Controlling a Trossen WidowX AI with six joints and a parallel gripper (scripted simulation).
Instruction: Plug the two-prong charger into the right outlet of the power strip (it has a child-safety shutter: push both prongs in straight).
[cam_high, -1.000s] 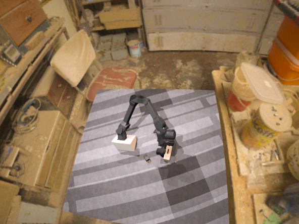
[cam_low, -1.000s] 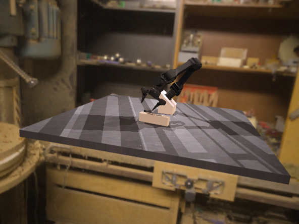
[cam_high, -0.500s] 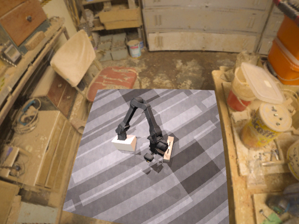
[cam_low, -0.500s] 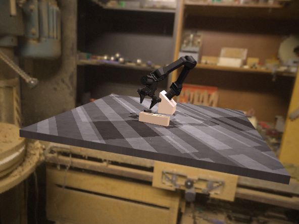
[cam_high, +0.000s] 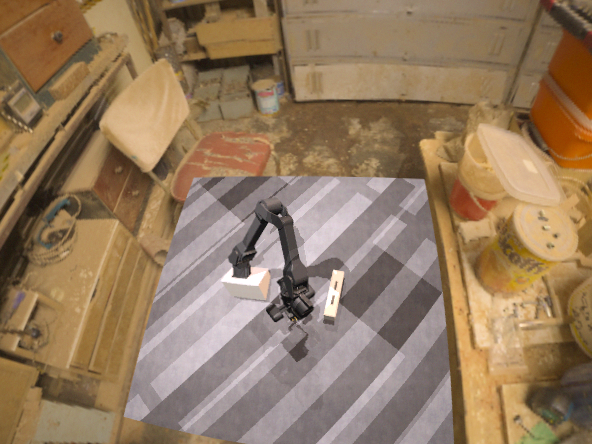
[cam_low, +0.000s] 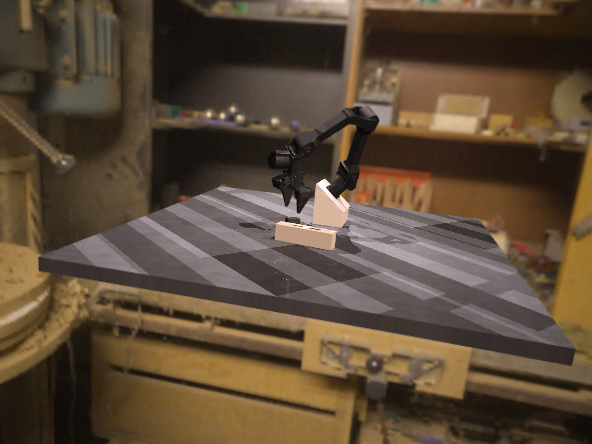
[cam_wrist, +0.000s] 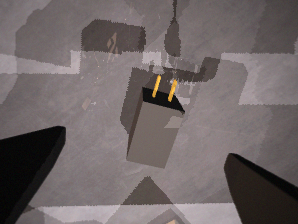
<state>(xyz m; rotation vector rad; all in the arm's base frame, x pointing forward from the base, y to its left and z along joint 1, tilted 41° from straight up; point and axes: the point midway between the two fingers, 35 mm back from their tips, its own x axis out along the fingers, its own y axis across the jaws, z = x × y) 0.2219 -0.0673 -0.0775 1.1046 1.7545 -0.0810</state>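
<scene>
Now: gripper tip 1 cm to the left of the dark grey rectangular block and 5 cm above it.
</scene>
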